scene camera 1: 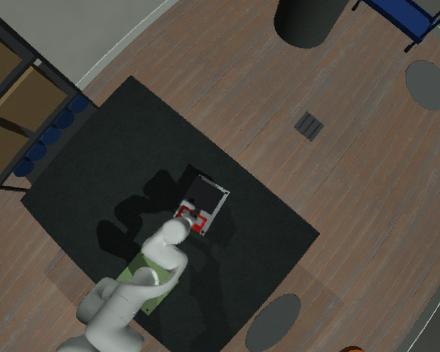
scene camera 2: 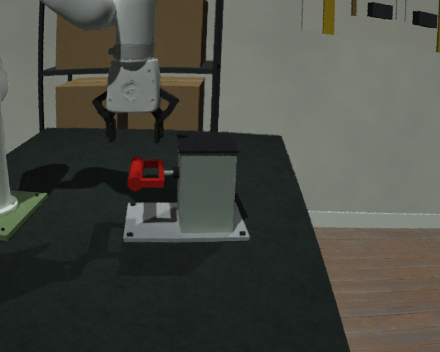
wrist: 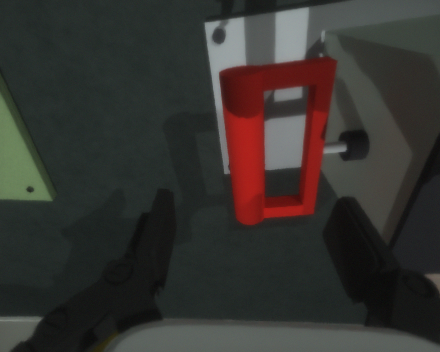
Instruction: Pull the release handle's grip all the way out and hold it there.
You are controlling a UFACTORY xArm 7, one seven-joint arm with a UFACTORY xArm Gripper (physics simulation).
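The release handle's red grip [scene camera 1: 201,223] [scene camera 2: 135,173] [wrist: 246,150] is a round bar with a rectangular frame. A short metal rod [scene camera 2: 169,173] [wrist: 334,148] joins it to a black collar [wrist: 355,145] on the side of the grey-green housing [scene camera 2: 207,192] [wrist: 390,100]. The housing has a black top [scene camera 1: 206,194] [scene camera 2: 207,144] and stands on a white base plate [scene camera 2: 150,231] [wrist: 230,55]. My gripper [scene camera 2: 135,140] [wrist: 252,212] is open and empty, pointing down above the grip, with its fingertips higher than the grip. In scene camera 1, the arm hides part of the grip.
The dark mat [scene camera 1: 260,230] [scene camera 2: 270,300] lies under the device. The arm's green mounting plate [scene camera 1: 170,287] [scene camera 2: 25,210] [wrist: 20,165] is on the grip side. A shelf rack [scene camera 2: 216,100] with cardboard boxes [scene camera 2: 75,105] stands behind the mat.
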